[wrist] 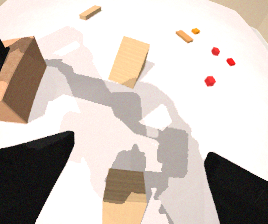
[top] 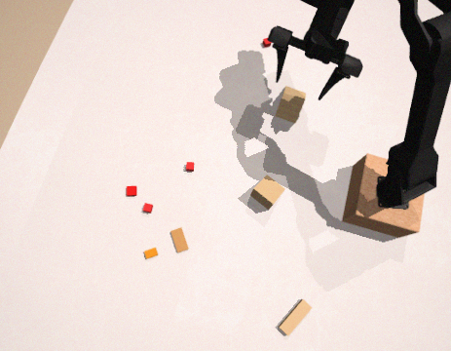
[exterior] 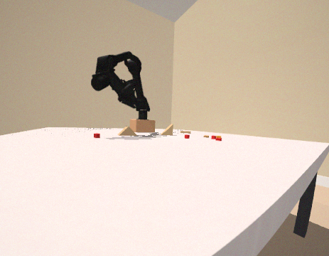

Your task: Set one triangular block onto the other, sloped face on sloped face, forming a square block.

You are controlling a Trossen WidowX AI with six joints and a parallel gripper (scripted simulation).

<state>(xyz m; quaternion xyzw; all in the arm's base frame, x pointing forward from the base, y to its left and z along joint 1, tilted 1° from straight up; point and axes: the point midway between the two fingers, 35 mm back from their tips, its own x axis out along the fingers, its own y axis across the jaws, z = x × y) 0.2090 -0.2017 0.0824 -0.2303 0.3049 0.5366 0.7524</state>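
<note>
Right now my gripper tip is 10 mm past the triangular block, 40 mm to the left of it and 120 mm above it. Also, from my gripper tip: orange chip (270 mm ahead, 340 mm to the left, 130 mm below); pale plank (40 mm behind, 440 mm to the left, 130 mm below).
</note>
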